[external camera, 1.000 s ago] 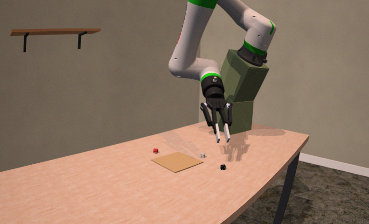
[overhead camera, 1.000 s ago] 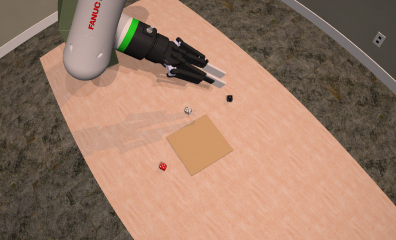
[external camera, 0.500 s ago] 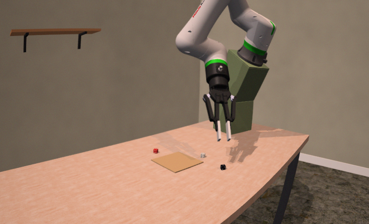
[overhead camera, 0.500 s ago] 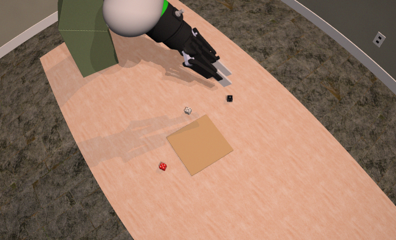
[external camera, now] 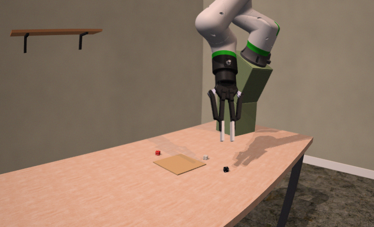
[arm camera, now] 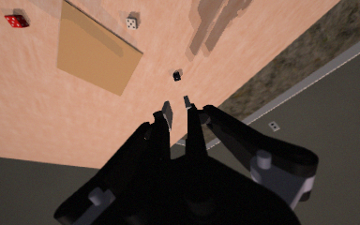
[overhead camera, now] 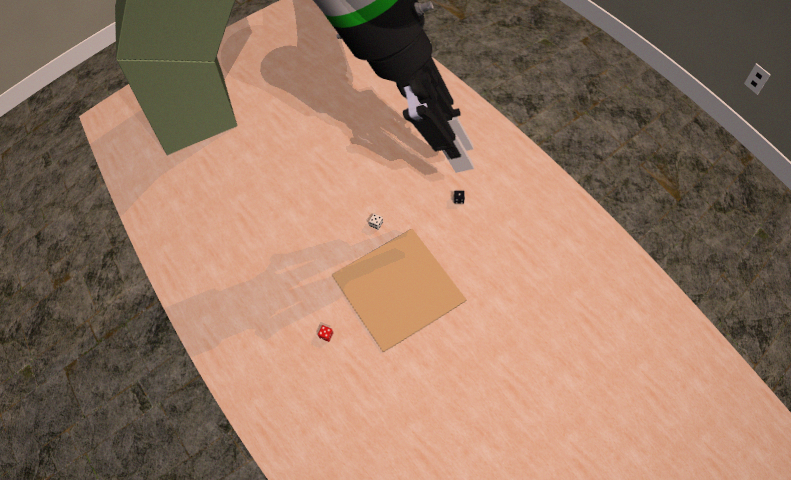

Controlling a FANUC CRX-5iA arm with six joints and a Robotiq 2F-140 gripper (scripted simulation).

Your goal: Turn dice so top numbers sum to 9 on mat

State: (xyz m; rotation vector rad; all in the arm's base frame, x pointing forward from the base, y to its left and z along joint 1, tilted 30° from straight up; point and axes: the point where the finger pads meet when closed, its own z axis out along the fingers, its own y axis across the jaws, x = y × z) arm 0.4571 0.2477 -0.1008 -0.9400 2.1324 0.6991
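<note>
The black die lies 10 mm to the left of my hand and 140 mm below it. Also, from my hand: tan square mat 80 mm ahead, 150 mm to the right, 140 mm below; white die 30 mm behind, 120 mm to the right, 140 mm below; red die 80 mm ahead, 270 mm to the right, 140 mm below.
</note>
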